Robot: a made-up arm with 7 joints.
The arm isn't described. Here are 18 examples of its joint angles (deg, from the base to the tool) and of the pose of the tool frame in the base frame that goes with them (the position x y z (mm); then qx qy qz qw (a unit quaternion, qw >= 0)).
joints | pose
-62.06 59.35 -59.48 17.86 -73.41 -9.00 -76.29 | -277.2 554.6 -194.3 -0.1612 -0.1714 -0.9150 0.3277
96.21 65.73 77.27 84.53 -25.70 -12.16 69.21 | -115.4 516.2 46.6 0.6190 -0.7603 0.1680 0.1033
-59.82 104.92 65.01 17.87 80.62 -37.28 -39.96 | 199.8 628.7 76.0 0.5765 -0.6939 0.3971 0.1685
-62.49 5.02 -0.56 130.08 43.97 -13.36 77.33 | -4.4 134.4 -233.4 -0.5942 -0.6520 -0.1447 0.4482
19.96 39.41 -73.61 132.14 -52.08 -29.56 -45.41 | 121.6 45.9 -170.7 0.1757 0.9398 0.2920 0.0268
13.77 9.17 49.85 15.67 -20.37 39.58 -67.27 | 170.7 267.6 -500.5 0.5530 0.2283 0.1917 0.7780
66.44 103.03 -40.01 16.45 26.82 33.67 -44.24 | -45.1 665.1 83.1 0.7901 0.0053 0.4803 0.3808
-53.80 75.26 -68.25 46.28 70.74 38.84 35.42 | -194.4 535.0 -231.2 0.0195 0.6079 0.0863 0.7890
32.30 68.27 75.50 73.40 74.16 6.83 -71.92 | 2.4 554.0 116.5 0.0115 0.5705 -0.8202 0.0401
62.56 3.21 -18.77 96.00 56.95 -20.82 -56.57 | 347.8 55.4 103.7 -0.3826 -0.7518 0.4419 0.3051
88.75 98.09 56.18 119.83 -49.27 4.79 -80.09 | -209.6 249.2 134.0 -0.3950 -0.1129 -0.3579 0.8385
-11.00 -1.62 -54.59 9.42 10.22 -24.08 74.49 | -79.5 75.4 -542.3 -0.6827 0.0635 -0.3796 0.6211
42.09 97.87 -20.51 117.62 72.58 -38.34 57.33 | 205.5 296.8 104.2 -0.1523 -0.6702 -0.7038 0.1797
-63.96 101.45 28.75 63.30 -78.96 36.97 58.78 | 265.7 500.6 -103.7 0.6193 0.4764 -0.4859 0.3916
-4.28 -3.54 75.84 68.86 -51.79 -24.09 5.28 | 31.5 344.9 -398.8 0.4756 -0.3840 0.0382 0.7905
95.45 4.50 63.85 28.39 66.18 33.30 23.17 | 502.0 281.4 104.3 -0.8038 -0.5189 0.2872 0.0459
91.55 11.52 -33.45 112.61 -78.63 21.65 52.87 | 199.4 29.3 211.8 0.6543 -0.6674 -0.3352 0.1188
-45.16 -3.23 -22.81 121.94 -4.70 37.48 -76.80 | 50.2 30.6 -245.6 0.4506 -0.3183 0.1493 0.8206
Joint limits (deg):
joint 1: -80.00..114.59
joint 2: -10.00..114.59
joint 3: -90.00..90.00
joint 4: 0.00..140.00
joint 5: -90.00..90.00
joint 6: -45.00..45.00
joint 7: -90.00..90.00
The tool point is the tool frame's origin. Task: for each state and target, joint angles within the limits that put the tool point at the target. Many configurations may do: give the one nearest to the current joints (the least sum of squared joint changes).
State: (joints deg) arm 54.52 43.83 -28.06 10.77 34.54 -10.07 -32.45
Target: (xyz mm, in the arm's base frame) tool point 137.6 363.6 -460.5
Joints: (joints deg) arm 4.65 35.19 -37.76 28.11 34.54 -10.07 -32.45
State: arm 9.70 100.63 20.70 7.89 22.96 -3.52 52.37
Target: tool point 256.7 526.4 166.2
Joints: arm -18.24 113.28 17.59 48.68 22.96 -3.52 52.37
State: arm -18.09 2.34 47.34 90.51 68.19 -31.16 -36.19
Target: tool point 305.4 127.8 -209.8
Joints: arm 10.42 -10.00 10.07 95.81 68.19 -31.16 -36.19
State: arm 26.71 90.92 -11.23 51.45 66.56 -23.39 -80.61
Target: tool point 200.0 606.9 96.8
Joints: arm 74.94 73.32 -9.00 33.34 66.56 -23.39 -80.61
